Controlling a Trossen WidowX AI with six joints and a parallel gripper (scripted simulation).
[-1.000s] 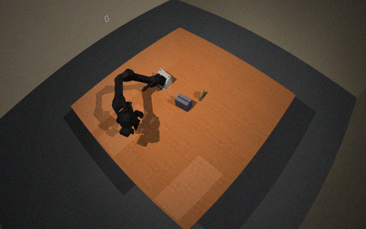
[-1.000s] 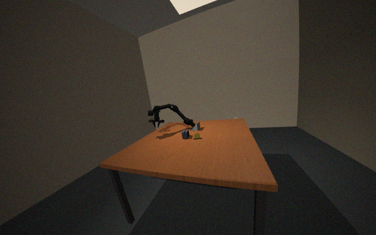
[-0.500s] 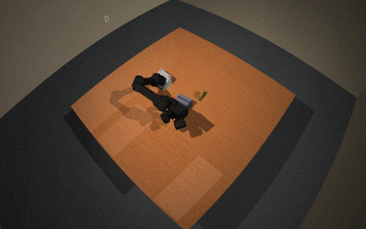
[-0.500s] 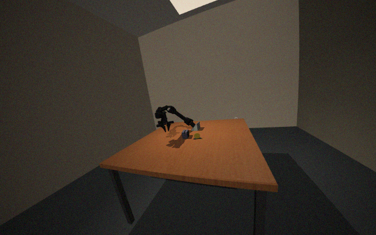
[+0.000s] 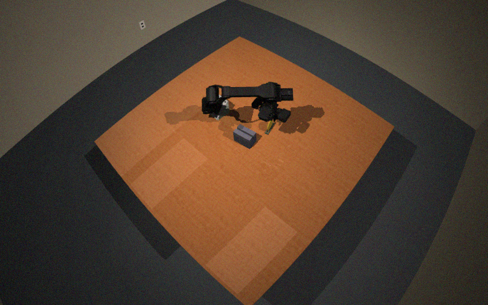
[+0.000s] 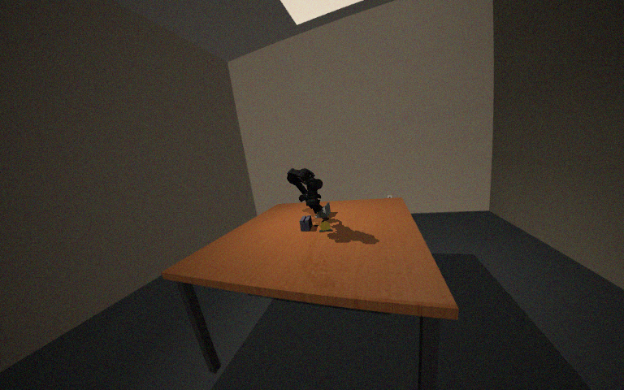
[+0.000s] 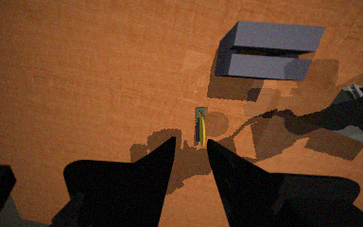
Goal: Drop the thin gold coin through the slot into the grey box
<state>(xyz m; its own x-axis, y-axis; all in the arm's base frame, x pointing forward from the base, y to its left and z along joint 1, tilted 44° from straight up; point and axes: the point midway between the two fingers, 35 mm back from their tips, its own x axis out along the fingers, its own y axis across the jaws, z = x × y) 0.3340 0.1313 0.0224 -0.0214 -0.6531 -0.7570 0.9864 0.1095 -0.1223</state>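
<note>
Now: the gold coin 10 cm below my gripper tip, 4 cm behind it and 3 cm to the left of it.
</note>
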